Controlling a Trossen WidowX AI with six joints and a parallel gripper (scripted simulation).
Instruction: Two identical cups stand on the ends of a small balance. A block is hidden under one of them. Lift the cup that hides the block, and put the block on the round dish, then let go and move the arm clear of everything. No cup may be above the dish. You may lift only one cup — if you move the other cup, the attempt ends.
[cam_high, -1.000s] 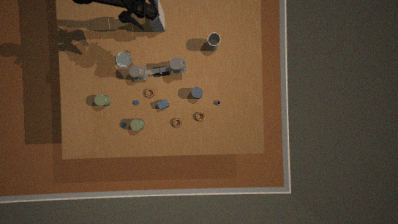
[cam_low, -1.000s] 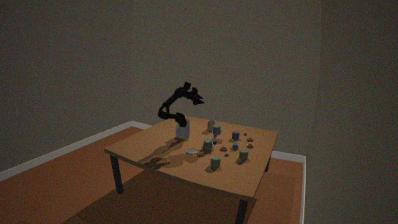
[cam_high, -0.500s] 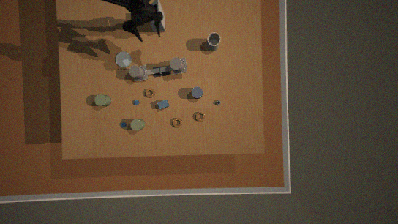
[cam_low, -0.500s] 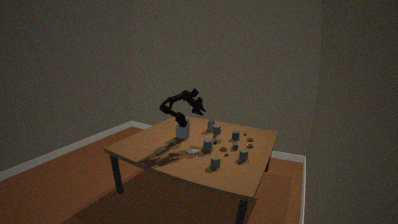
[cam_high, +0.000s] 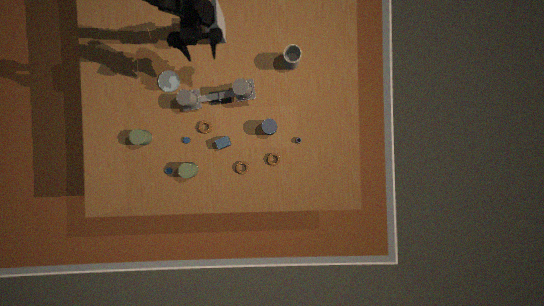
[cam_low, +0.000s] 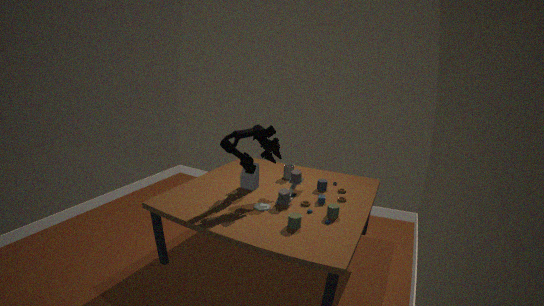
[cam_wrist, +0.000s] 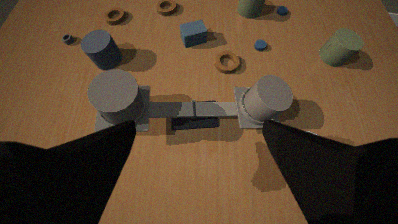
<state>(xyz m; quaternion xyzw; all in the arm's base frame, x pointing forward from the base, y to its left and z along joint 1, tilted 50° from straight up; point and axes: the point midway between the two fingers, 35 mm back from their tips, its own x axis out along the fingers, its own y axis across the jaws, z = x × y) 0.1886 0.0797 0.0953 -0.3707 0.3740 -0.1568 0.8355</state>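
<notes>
The grey cup is 170 mm below my gripper tip, 140 mm to the right of it and 100 mm ahead of it. Also, from my gripper tip: blue block: 310 mm ahead, 210 mm below, 20 mm to the left; pale round dish: 230 mm to the right, 230 mm below.
</notes>
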